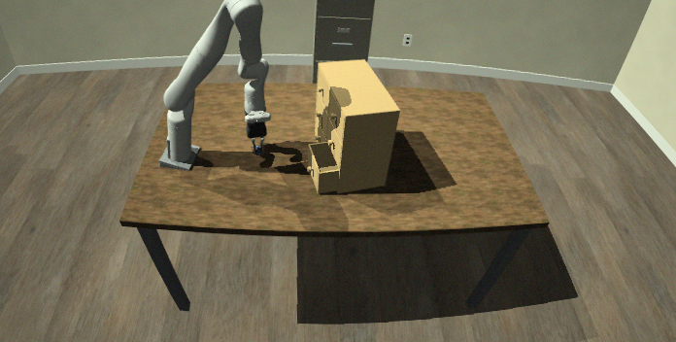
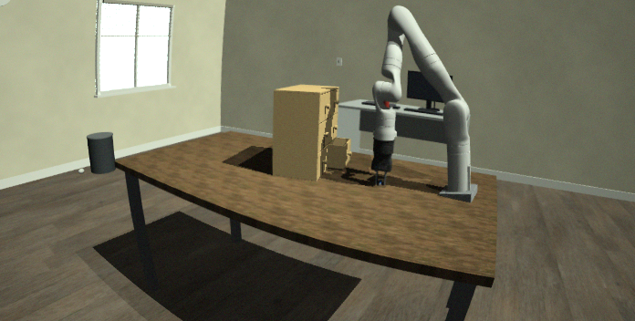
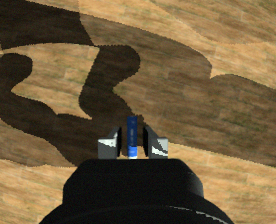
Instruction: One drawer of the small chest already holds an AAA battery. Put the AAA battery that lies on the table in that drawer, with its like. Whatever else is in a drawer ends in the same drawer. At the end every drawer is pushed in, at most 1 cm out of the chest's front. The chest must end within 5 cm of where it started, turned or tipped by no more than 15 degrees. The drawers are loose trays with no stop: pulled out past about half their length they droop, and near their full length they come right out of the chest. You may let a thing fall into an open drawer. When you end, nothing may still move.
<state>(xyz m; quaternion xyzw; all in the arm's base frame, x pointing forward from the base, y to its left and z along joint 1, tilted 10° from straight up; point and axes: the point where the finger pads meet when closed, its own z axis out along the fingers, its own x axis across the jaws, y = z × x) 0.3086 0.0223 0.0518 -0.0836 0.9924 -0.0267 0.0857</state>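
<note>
The blue AAA battery lies 10 mm below my hand.
</note>
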